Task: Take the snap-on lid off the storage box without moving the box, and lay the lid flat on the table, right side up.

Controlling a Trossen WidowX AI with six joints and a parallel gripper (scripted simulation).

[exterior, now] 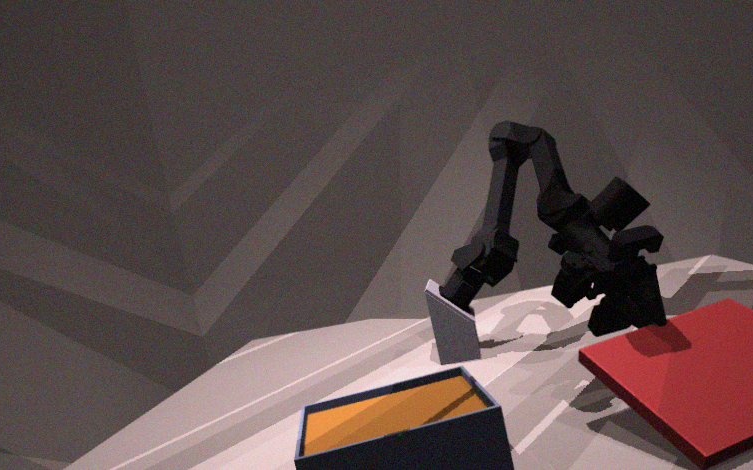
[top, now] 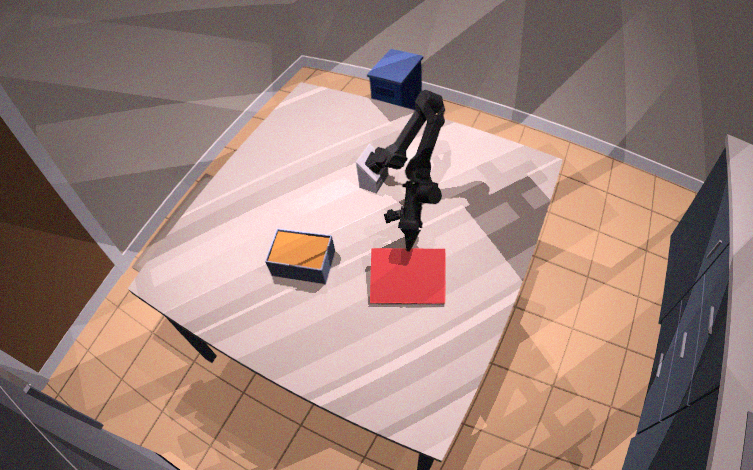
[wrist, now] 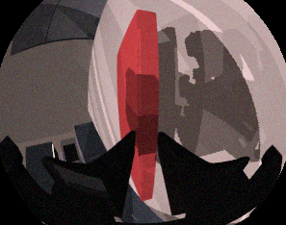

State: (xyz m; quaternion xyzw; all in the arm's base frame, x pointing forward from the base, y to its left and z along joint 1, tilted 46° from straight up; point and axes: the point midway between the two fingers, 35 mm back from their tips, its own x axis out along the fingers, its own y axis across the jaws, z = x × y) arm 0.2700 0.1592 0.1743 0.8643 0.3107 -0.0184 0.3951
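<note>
Right now my gripper tip is 70 mm short of the red lid, 30 mm to the right of it and 30 mm above it. From my gripper tip the other things lie so: storage box (340 mm to the right, 130 mm ahead, 30 mm below).
</note>
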